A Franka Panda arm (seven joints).
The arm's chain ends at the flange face. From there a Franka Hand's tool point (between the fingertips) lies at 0.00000 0.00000 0.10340 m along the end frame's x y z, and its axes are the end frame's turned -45 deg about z.
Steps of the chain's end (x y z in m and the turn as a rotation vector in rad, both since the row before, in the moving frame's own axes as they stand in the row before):
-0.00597, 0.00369, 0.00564, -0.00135, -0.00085, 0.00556
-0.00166, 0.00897, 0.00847, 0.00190, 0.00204, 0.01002
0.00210, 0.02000, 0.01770, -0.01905, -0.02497, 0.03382
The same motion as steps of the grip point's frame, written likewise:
-0.00699, -0.00158, 0.00564, -0.00035, -0.00156, 0.00556
-0.00723, 0.00518, 0.00847, -0.00010, 0.00279, 0.01002
-0.01587, 0.01514, 0.01765, 0.00419, -0.03113, 0.03382

